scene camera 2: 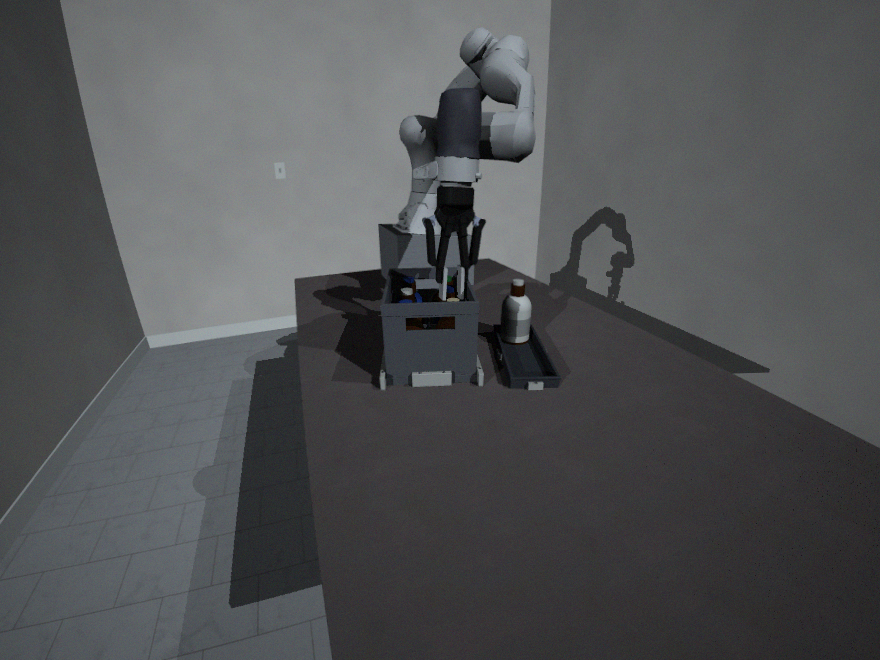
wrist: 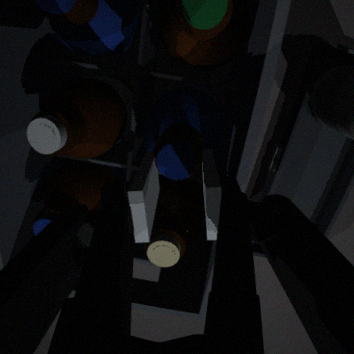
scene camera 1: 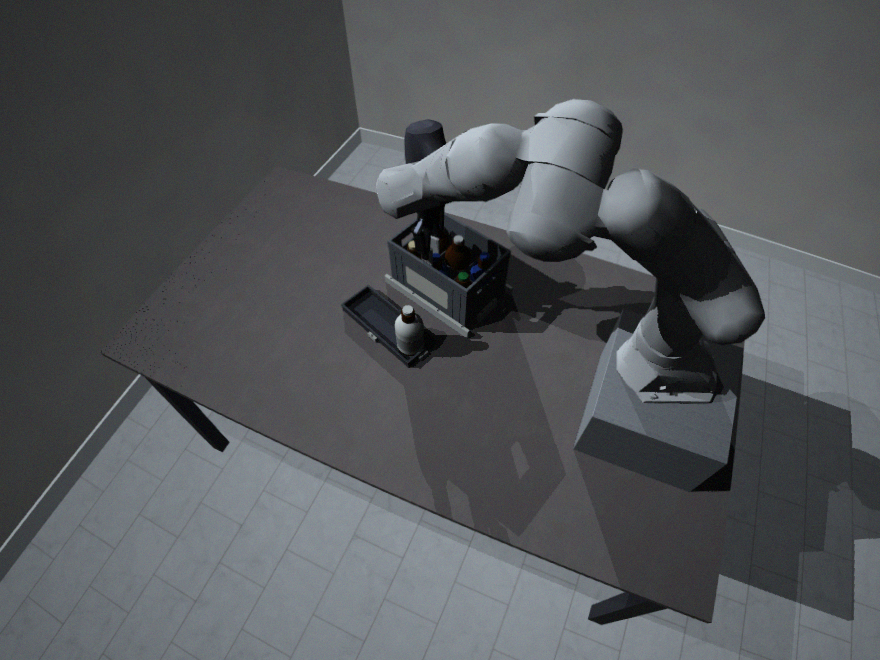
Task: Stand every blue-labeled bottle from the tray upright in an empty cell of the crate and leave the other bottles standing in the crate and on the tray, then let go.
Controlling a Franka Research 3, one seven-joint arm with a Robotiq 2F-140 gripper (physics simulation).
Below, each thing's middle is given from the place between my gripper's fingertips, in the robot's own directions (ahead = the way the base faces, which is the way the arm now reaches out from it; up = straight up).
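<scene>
My gripper is 60 mm above the cream-capped brown bottle [wrist: 179, 218], 60 mm short of it and 30 mm to the left of it. There is a pale crate rail [scene camera 1: 401, 288] too, 130 mm below my hand, 50 mm to the left of it and 10 mm ahead of it. The white-capped brown bottle [wrist: 83, 117] sits 60 mm below my hand, 80 mm to the right of it and 60 mm behind it, while the white-labeled bottle [scene camera 2: 516, 308] is 60 mm below that same hand, 180 mm to the left of it and 10 mm ahead of it.
</scene>
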